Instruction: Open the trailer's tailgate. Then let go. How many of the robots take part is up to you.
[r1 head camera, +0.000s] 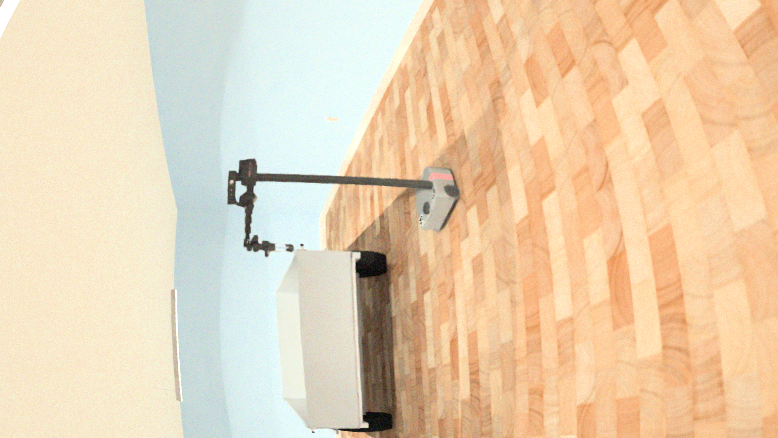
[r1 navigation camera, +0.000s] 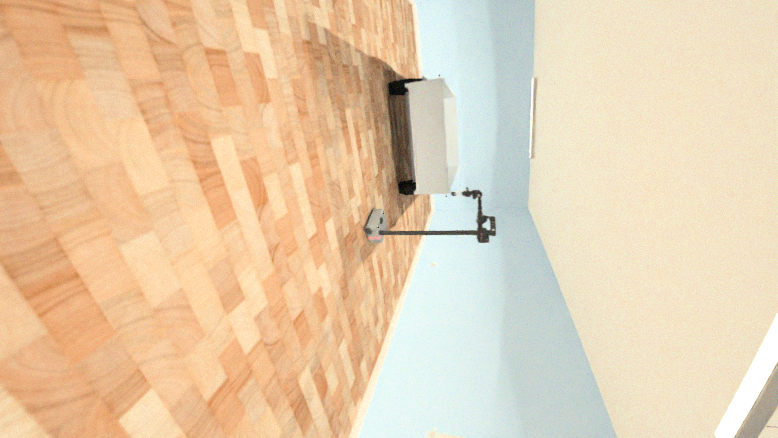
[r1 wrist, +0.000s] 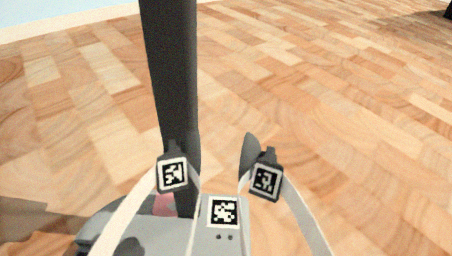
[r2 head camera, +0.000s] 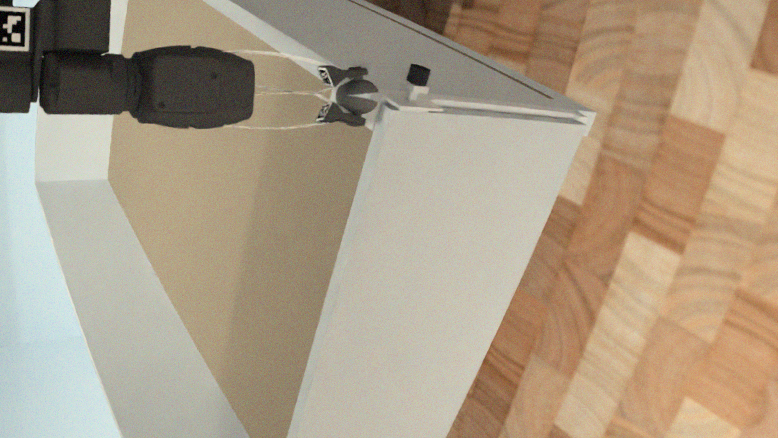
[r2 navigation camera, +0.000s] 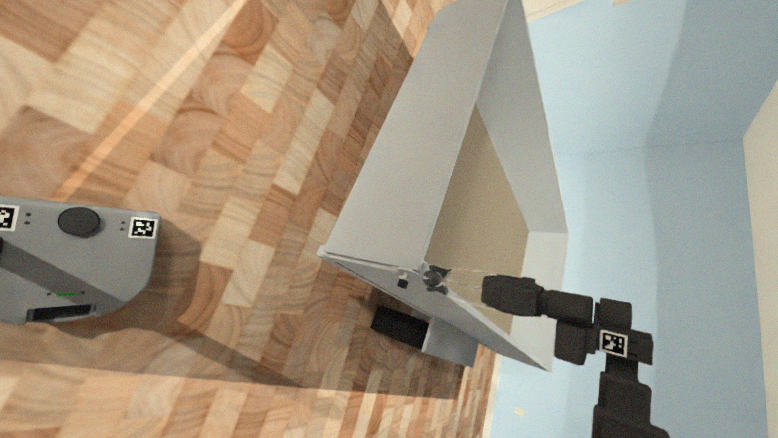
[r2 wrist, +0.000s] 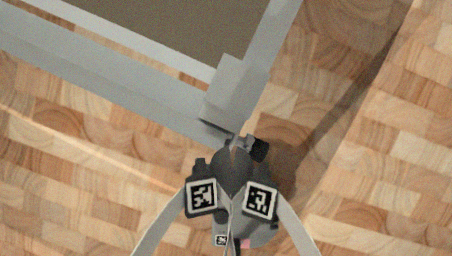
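Observation:
The trailer's tailgate (r1 head camera: 332, 337) (r1 navigation camera: 429, 136) (r2 head camera: 435, 261) (r2 navigation camera: 391, 146), a pale panel, stands upright between the two black wheels. A latch with a black knob (r2 head camera: 418, 73) (r2 navigation camera: 402, 283) (r2 wrist: 259, 150) sits on the side wall beside the tailgate's upper corner. The r2 gripper (r1 head camera: 292, 248) (r2 head camera: 357, 96) (r2 navigation camera: 433, 278) (r2 wrist: 231, 167) is shut at this corner, its pads together; nothing shows between them, and the spot behind its fingertips is hidden. The r1 gripper (r1 wrist: 220, 155) is open and empty above its own base, away from the trailer.
The r2 base (r1 head camera: 437, 198) (r1 navigation camera: 374, 225) (r2 navigation camera: 76, 261) stands on the wooden floor near the trailer's corner. A black wheel (r2 navigation camera: 400, 326) lies below the latch side, beside a grey fender (r2 navigation camera: 451, 343). Pale blue walls (r1 head camera: 283, 108) rise behind the trailer. The r1 mast (r1 wrist: 172, 70) rises behind its gripper.

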